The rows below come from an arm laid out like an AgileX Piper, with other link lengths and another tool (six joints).
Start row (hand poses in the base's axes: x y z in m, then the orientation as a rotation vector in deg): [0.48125, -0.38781, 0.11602, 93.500, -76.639, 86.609]
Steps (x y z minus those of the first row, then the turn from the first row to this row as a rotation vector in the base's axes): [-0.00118, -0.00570, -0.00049, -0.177, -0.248, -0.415]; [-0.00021, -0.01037, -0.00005, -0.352, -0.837, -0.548]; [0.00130, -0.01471, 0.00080, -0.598, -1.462, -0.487]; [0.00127, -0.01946, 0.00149, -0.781, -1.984, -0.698]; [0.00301, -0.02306, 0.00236, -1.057, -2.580, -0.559]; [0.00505, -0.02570, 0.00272, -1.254, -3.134, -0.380]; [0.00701, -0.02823, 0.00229, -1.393, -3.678, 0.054]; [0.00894, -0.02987, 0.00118, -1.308, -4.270, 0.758]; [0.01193, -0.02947, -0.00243, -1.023, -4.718, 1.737]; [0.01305, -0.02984, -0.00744, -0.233, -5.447, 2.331]
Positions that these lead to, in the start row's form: [0.48007, -0.39351, 0.11553, 92.880, -76.859, 86.695]; [0.48104, -0.39818, 0.11597, 92.326, -77.085, 87.284]; [0.48255, -0.40252, 0.11682, 91.881, -77.140, 88.052]; [0.48252, -0.40727, 0.11751, 91.283, -77.368, 88.529]; [0.48426, -0.41087, 0.11838, 90.900, -77.326, 89.325]; [0.48630, -0.41351, 0.11874, 90.621, -77.311, 90.067]; [0.48826, -0.41604, 0.11831, 90.611, -77.187, 90.926]; [0.49019, -0.41768, 0.11720, 90.951, -77.134, 91.901]; [0.49318, -0.41728, 0.11359, 91.746, -77.022, 92.813]; [0.49430, -0.41765, 0.10858, 92.344, -77.795, 93.570]
